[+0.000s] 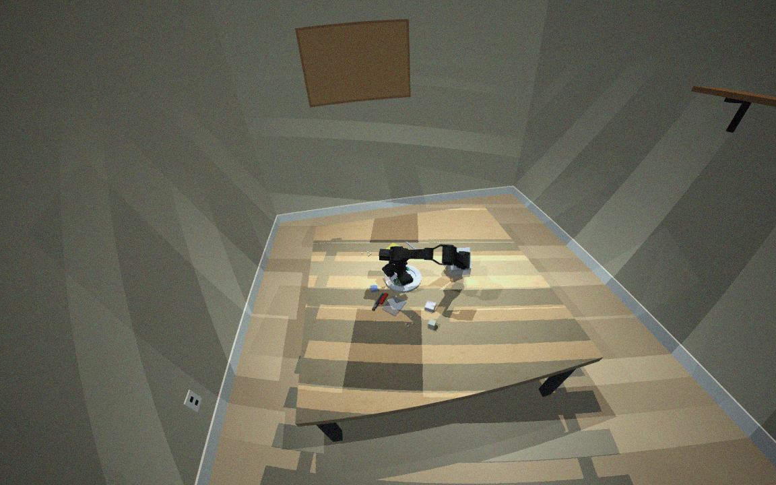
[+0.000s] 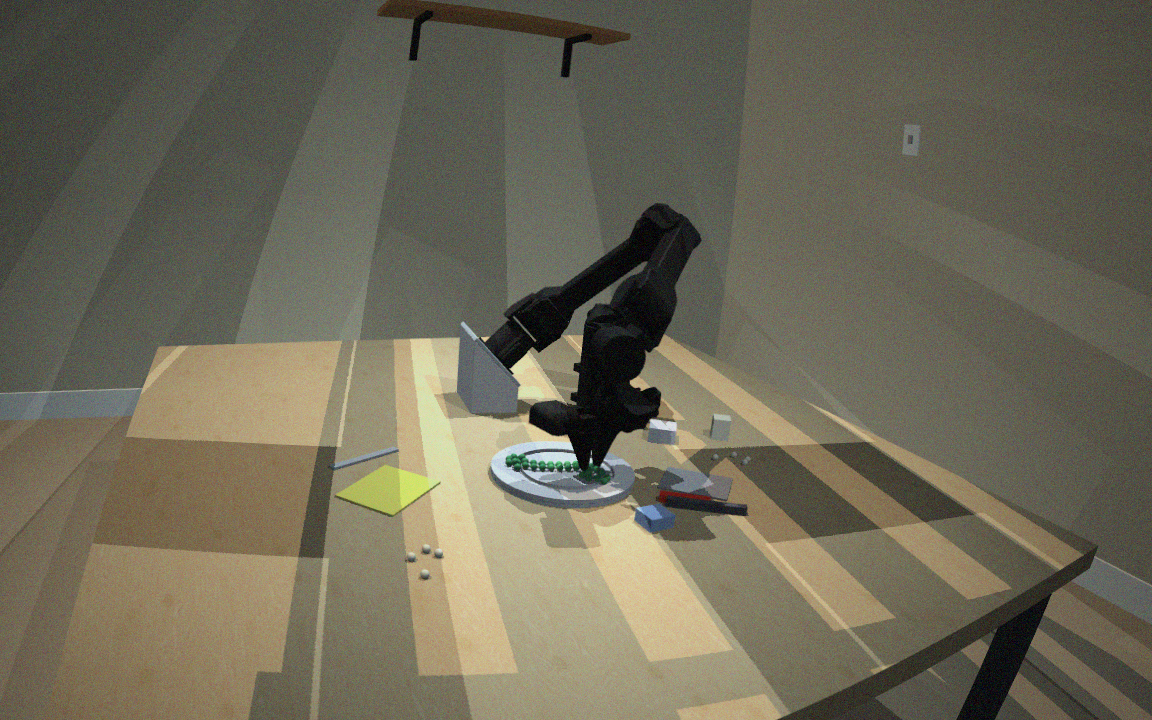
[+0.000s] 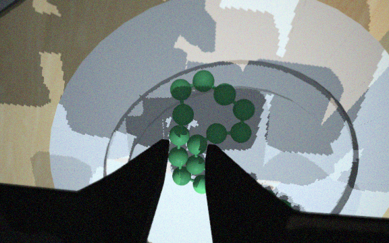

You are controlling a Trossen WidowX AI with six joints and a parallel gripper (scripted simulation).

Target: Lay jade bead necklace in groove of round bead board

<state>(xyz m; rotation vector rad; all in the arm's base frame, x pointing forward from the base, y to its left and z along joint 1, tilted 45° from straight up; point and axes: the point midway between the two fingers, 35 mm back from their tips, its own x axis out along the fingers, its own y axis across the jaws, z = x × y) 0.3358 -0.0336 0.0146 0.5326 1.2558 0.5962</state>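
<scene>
The round grey bead board lies 3 cm to the right of my gripper tip, 2 cm behind it and 1 cm below it. The rest, counted from my gripper tip: grey plate: 14 cm to the left, 7 cm ahead, 1 cm below; then blue block: 15 cm ahead, 1 cm below; then red and black pen: 13 cm ahead, 9 cm to the left, 1 cm below.
</scene>
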